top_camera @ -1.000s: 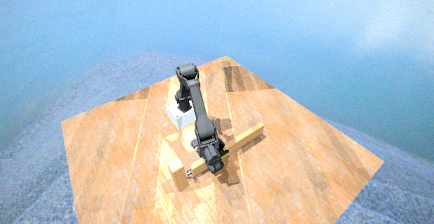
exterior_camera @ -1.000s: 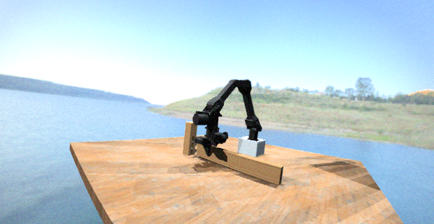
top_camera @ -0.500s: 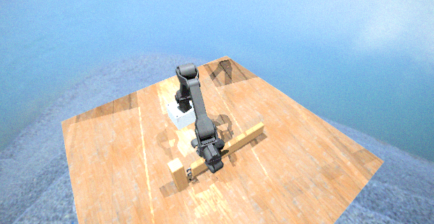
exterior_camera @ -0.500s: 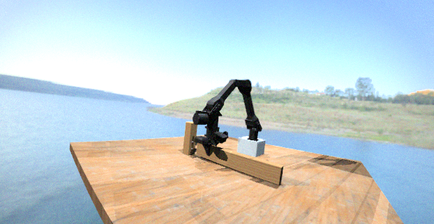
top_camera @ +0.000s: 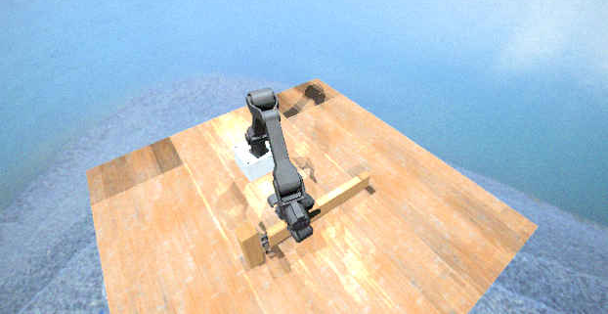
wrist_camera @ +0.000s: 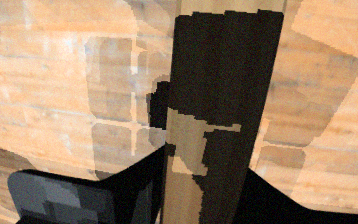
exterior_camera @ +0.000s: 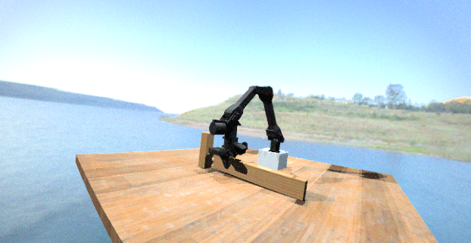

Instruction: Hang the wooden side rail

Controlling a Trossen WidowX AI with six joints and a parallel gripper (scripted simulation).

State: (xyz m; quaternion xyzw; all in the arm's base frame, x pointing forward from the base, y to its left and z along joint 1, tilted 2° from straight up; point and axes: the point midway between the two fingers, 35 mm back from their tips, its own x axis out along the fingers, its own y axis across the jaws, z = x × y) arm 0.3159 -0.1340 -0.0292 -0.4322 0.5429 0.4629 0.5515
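The headboard post lies 2 cm behind my gripper tip, 15 cm to the right of it and 6 cm above it.
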